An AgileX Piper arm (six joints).
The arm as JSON. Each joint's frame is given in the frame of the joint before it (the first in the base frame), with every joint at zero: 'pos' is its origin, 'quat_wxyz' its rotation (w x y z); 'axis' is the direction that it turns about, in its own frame. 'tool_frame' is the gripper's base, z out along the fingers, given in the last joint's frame.
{
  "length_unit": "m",
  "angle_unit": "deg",
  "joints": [
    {
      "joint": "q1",
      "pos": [
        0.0,
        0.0,
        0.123
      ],
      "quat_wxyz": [
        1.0,
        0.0,
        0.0,
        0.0
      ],
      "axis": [
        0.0,
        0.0,
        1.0
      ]
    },
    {
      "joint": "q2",
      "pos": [
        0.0,
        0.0,
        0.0
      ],
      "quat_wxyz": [
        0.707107,
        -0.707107,
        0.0,
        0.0
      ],
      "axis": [
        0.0,
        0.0,
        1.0
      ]
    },
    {
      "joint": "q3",
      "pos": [
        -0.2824,
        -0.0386,
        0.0
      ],
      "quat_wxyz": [
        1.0,
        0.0,
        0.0,
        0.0
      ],
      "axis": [
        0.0,
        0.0,
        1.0
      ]
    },
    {
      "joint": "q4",
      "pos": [
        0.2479,
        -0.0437,
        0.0
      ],
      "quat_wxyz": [
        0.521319,
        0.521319,
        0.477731,
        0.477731
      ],
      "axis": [
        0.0,
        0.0,
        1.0
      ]
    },
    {
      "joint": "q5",
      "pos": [
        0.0,
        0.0,
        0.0
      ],
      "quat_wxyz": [
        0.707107,
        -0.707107,
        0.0,
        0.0
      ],
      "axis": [
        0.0,
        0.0,
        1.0
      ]
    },
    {
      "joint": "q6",
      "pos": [
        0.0,
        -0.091,
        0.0
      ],
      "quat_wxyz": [
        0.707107,
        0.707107,
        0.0,
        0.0
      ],
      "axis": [
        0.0,
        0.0,
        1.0
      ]
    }
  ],
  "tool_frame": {
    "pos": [
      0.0,
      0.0,
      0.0
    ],
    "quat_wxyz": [
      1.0,
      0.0,
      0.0,
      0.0
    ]
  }
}
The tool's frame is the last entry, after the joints.
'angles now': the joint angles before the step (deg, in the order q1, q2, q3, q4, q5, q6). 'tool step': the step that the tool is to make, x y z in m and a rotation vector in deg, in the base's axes. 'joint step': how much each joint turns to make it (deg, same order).
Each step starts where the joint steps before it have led.
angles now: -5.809, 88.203, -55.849, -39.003, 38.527, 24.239
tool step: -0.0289, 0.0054, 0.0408, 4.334, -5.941, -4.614
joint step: -0.009, -9.182, 0.008, 6.606, 4.364, -0.384
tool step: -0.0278, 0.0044, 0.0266, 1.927, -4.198, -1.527
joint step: 0.007, -7.518, 0.805, 3.310, 2.798, -0.911
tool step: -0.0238, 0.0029, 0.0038, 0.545, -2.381, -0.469
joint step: -0.007, -5.642, 3.656, 0.432, -0.136, 0.603
